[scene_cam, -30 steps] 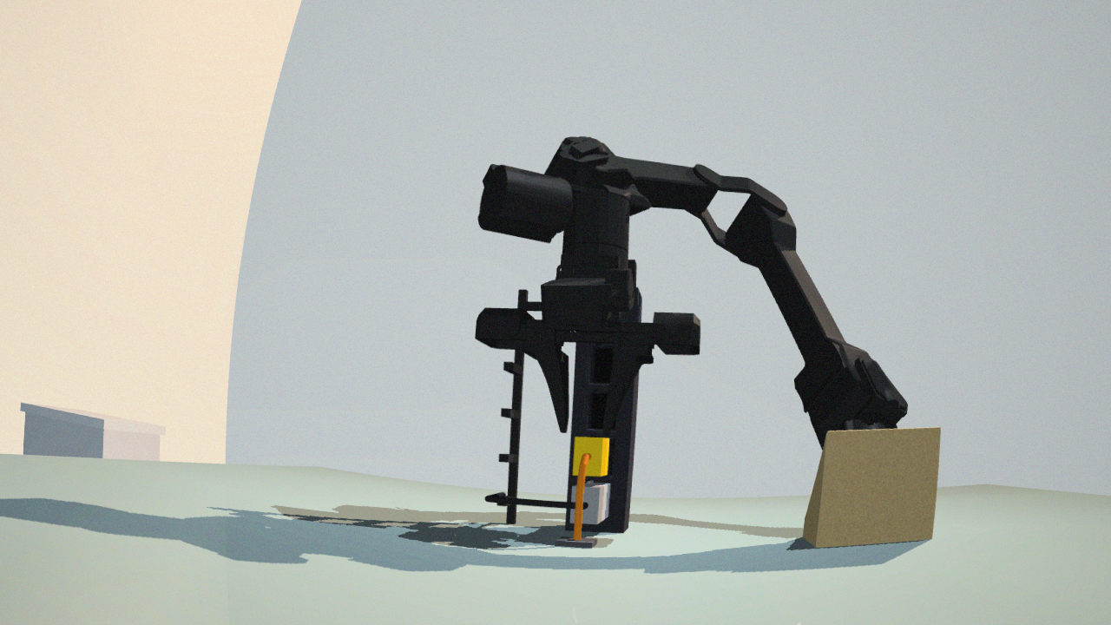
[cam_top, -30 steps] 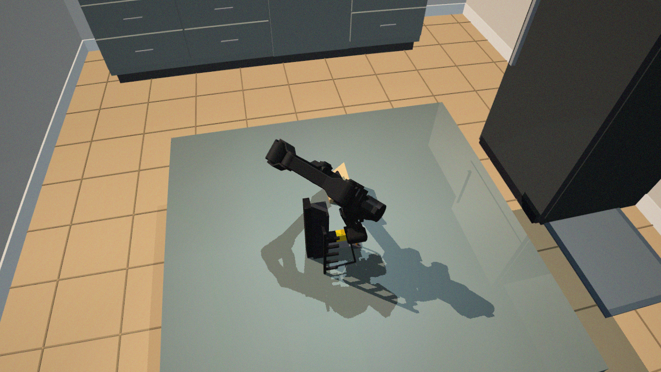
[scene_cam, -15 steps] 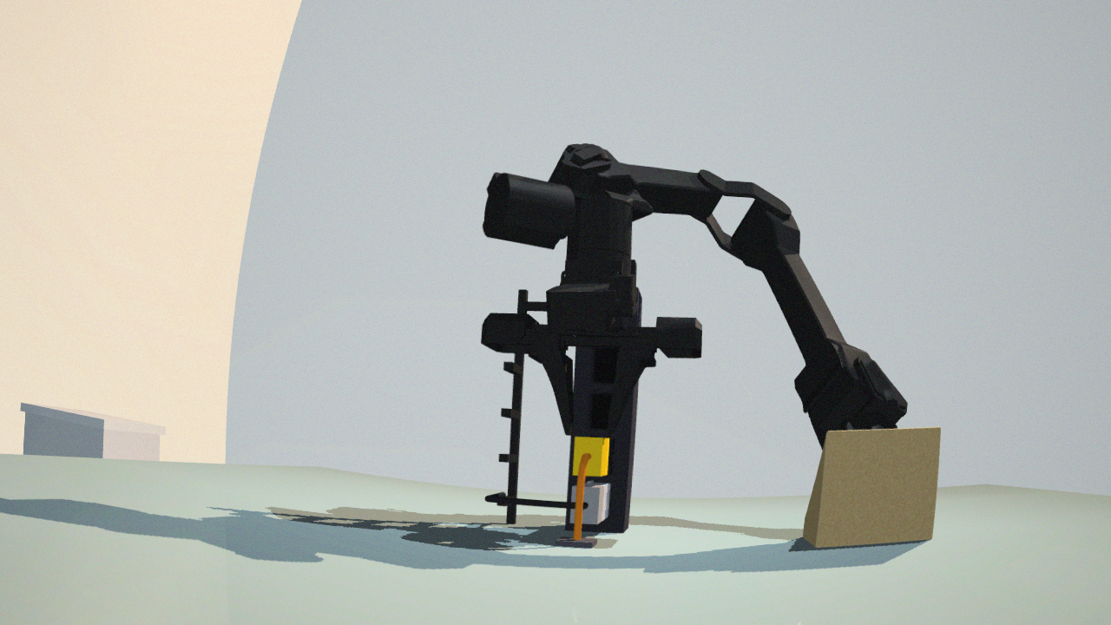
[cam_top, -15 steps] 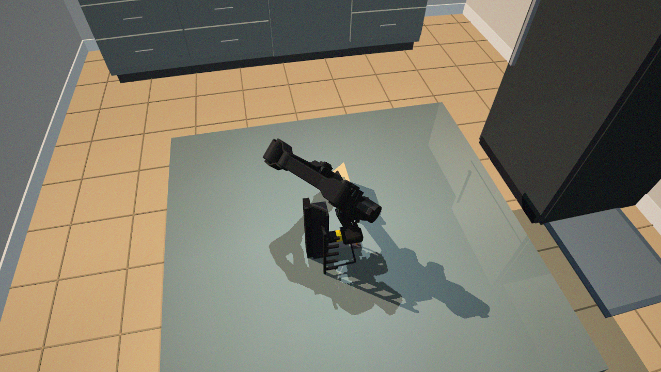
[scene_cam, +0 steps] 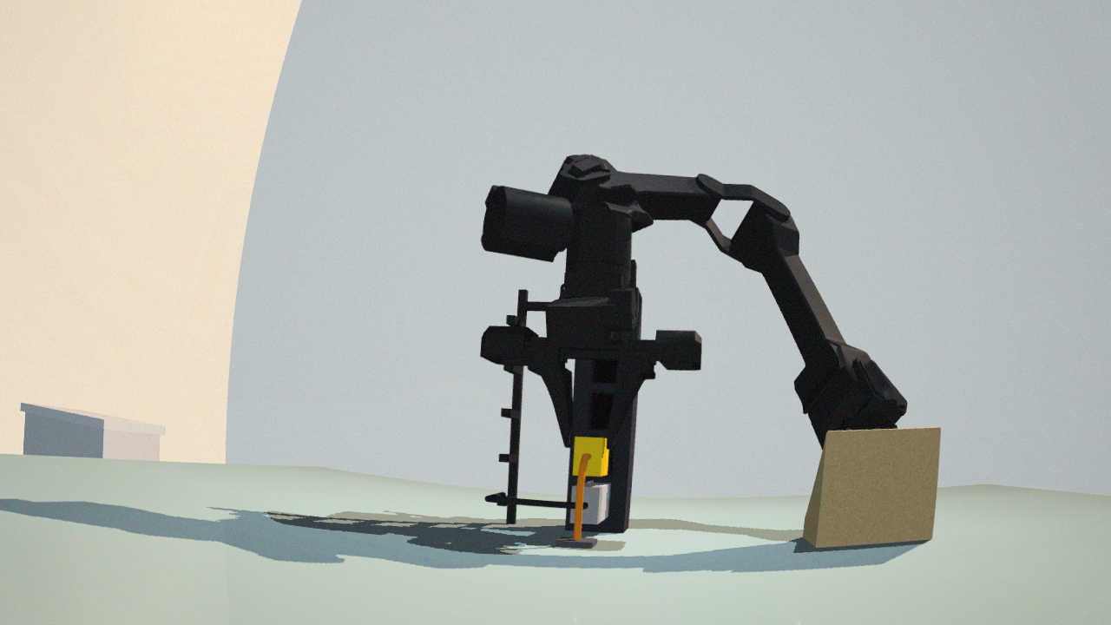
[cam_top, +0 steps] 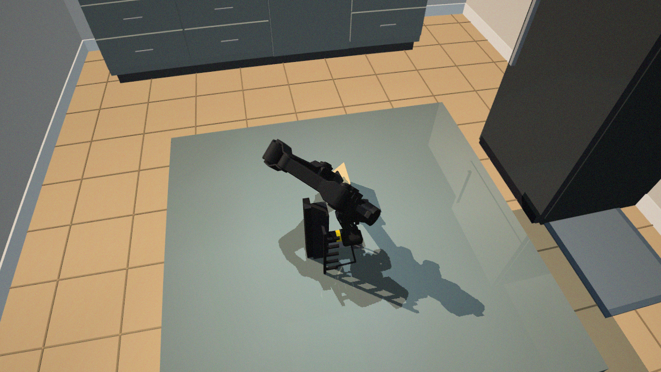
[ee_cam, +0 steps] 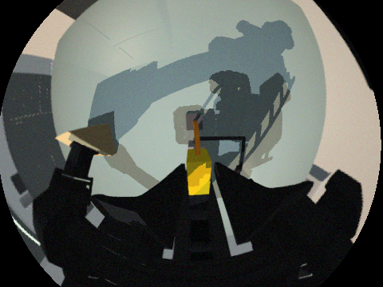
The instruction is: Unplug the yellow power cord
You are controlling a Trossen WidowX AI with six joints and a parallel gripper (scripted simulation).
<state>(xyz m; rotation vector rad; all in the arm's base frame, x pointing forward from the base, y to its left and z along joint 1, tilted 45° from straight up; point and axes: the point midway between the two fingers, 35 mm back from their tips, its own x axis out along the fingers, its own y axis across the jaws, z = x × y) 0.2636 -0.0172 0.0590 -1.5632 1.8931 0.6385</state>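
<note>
The yellow plug is 3 cm to the right of my gripper tip.
</note>
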